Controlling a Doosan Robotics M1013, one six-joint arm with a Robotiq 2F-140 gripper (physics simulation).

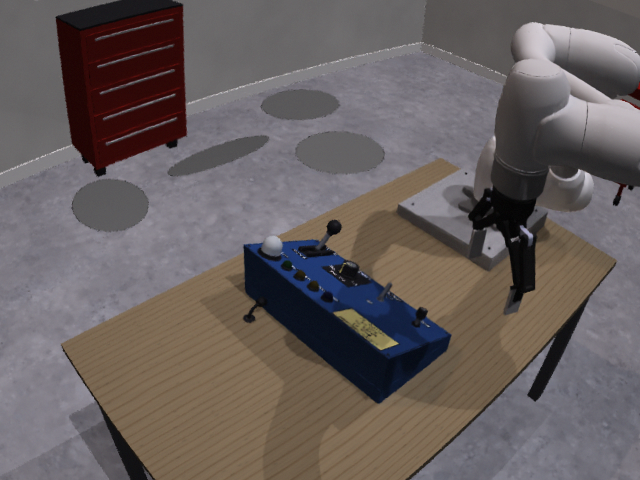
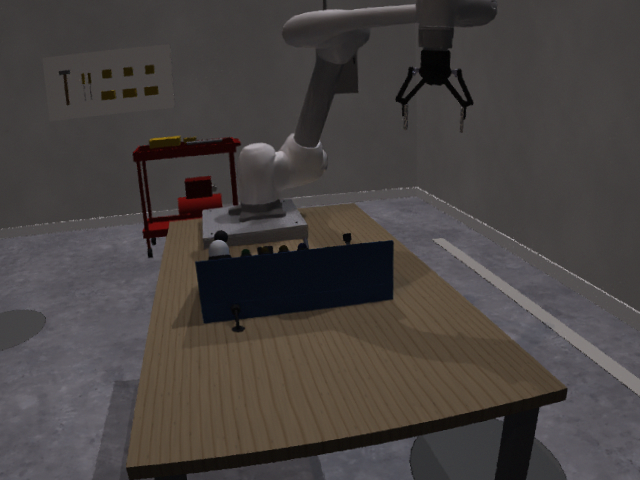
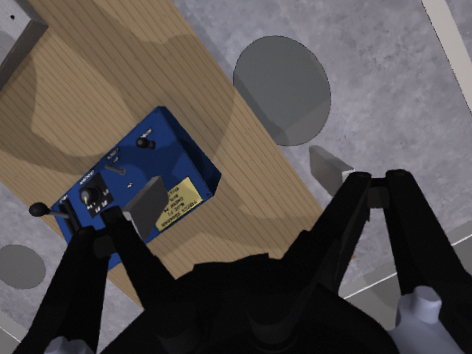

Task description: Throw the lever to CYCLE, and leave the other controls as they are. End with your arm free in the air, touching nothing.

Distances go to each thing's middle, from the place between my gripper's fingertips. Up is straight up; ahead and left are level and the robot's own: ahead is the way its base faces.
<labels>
Right now my hand is 390 mm to the left of the blue control box (image 2: pixel 268 284), 330 mm above it and 20 mm past it.
</labels>
